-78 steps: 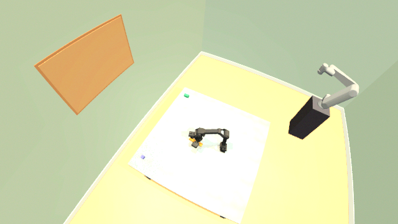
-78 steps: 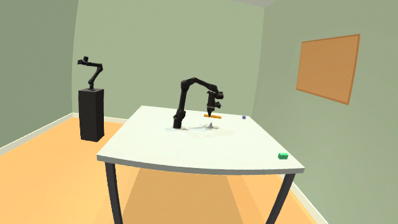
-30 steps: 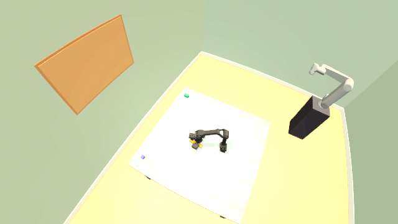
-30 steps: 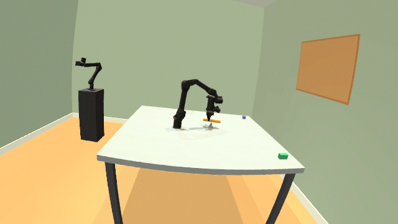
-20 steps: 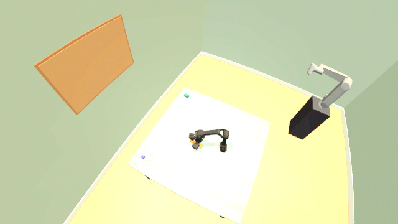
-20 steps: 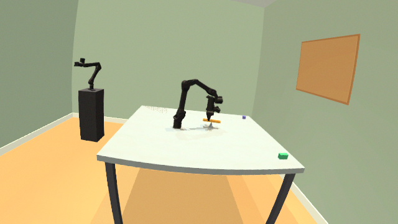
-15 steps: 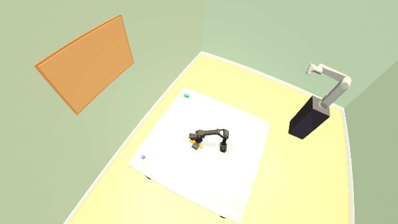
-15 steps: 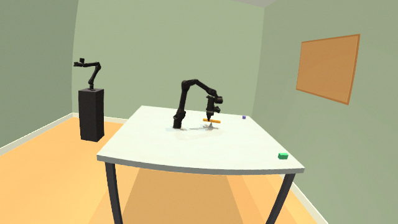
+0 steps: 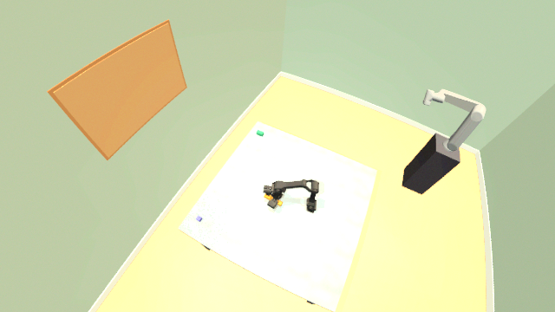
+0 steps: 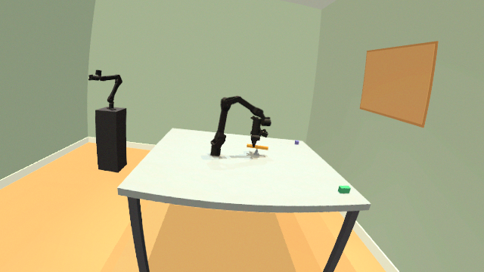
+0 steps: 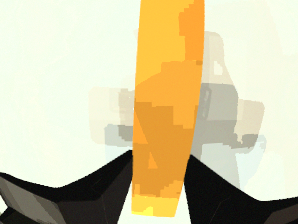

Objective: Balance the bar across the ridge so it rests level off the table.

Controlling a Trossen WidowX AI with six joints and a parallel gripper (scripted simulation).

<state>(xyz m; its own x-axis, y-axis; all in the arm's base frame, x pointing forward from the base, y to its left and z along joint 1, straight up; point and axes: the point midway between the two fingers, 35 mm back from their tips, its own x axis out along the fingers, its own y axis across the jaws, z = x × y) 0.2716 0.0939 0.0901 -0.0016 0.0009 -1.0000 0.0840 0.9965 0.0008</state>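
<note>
The orange-yellow bar is 3 cm ahead of my gripper tip. Also, from my gripper tip: green block (59 cm to the right, 47 cm ahead, 4 cm below); then small purple block (47 cm ahead, 41 cm to the left, 4 cm below).
</note>
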